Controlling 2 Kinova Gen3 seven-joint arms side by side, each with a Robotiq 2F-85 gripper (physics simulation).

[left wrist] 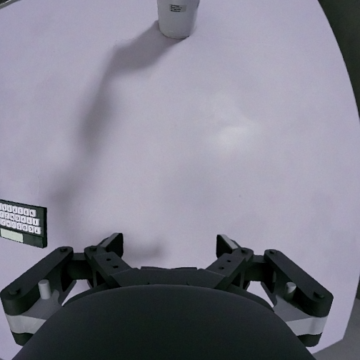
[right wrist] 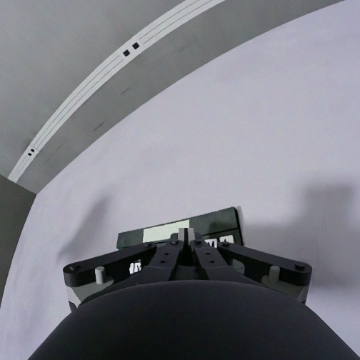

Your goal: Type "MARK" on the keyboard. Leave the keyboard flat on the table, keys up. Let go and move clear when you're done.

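The black keyboard (left wrist: 42,227) (right wrist: 215,220) lies flat on the table (left wrist: 165,125) (right wrist: 280,110), keys up. In the left wrist view part of it shows at the left edge, with white lettered keys and a pale bar. In the right wrist view its pale bar and a few keys show; the gripper hides most of the other keys. My right gripper (right wrist: 185,237) is shut, its fingertips together over the keyboard, in front of the key rows. Whether the tips touch a key I cannot tell. My left gripper (left wrist: 169,244) is open and empty, to the side of the keyboard.
A white cylindrical object (left wrist: 177,22) with a small label stands on the table at the top of the left wrist view. The table's curved edge runs down the right of the left wrist view and across the upper left of the right wrist view, with grey floor beyond.
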